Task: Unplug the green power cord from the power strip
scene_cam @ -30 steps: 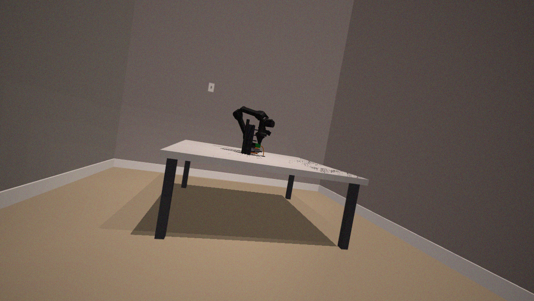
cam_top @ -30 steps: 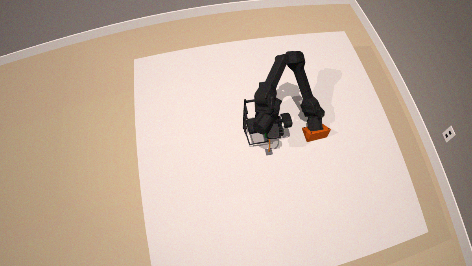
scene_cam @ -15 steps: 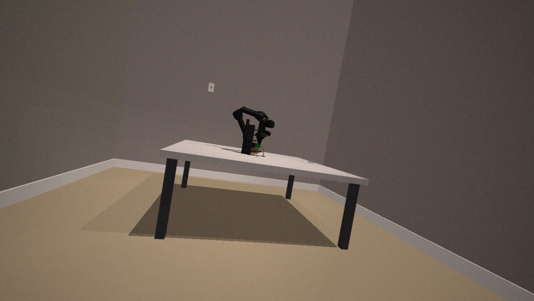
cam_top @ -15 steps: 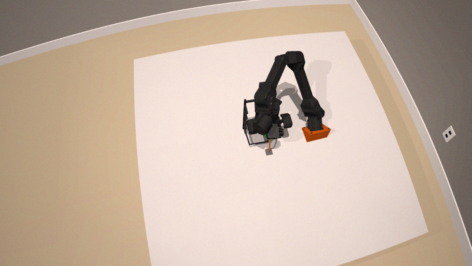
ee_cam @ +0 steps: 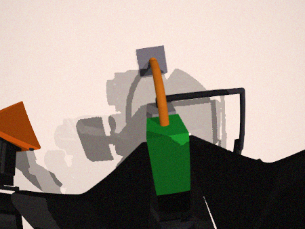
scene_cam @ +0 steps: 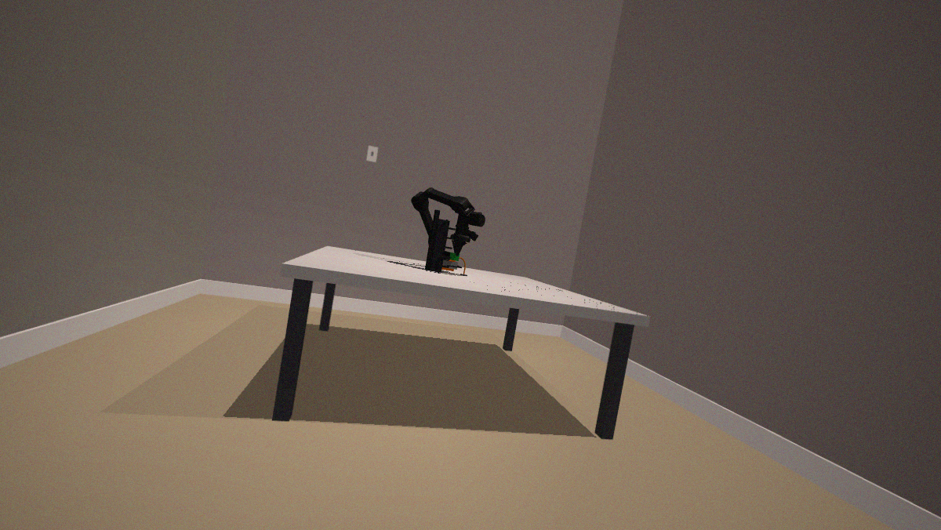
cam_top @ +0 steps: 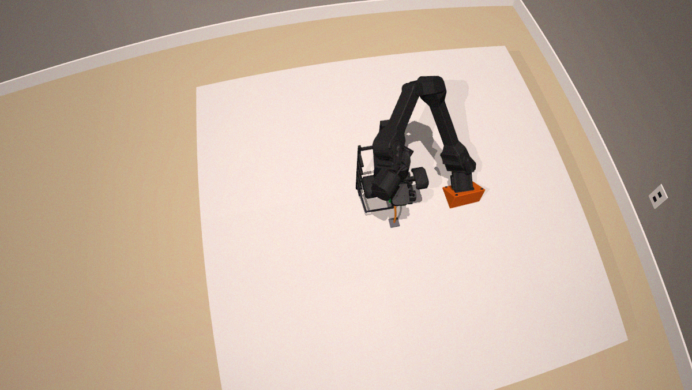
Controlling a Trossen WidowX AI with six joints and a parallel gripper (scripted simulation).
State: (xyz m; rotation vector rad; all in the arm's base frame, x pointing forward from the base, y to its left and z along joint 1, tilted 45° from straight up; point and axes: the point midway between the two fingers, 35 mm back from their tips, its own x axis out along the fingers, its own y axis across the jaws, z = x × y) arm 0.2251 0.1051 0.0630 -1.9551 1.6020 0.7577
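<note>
Right now my gripper tip is 1 cm short of the green plug and 3 cm to the left of it. The rest, counted from my gripper tip: small grey block 1 cm behind, 5 cm to the left, 9 cm below.
</note>
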